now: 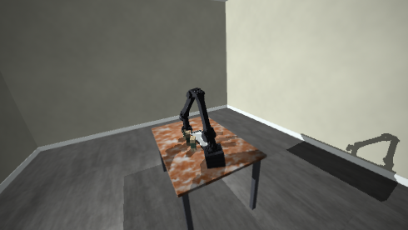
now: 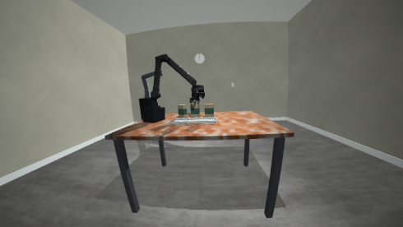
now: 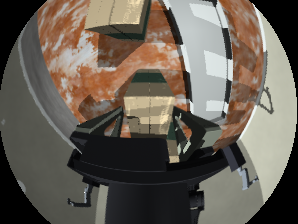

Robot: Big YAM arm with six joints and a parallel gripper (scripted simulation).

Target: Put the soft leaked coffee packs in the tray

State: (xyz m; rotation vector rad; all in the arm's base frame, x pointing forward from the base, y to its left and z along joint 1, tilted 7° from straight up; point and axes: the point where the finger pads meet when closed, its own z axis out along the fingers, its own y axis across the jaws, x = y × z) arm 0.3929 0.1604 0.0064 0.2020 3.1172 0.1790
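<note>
Now: the white tray 40 mm ahead of my hand, 170 mm to the right of it and 110 mm below it.
</note>
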